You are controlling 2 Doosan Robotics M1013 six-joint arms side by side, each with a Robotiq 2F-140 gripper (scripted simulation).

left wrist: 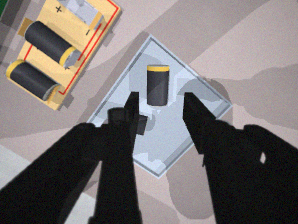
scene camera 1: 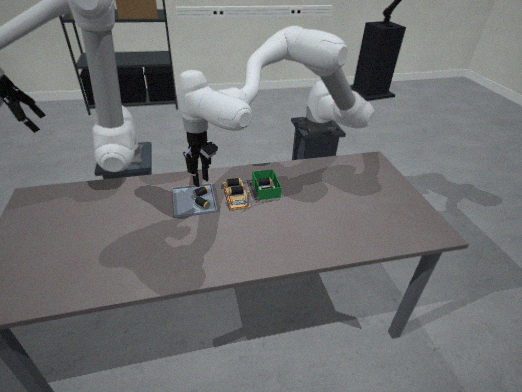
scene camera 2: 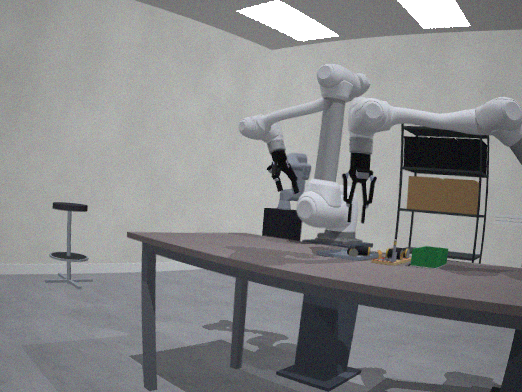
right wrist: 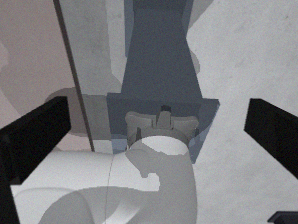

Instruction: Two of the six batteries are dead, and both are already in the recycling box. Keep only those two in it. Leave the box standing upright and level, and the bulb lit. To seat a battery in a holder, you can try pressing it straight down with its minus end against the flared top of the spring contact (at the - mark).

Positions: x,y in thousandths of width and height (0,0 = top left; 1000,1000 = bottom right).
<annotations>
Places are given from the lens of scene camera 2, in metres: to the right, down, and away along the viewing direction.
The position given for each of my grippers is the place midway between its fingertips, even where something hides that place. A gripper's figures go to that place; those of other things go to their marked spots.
my left gripper (scene camera 2: 681,568): 0.34, 0.10, 1.58
green recycling box (scene camera 2: 815,659): 0.55, 0.21, 1.37
arm pedestal (scene camera 2: 625,841): 0.32, 0.65, 2.06
The marked spots on the arm pedestal and the green recycling box are 0.85 m apart.
</annotations>
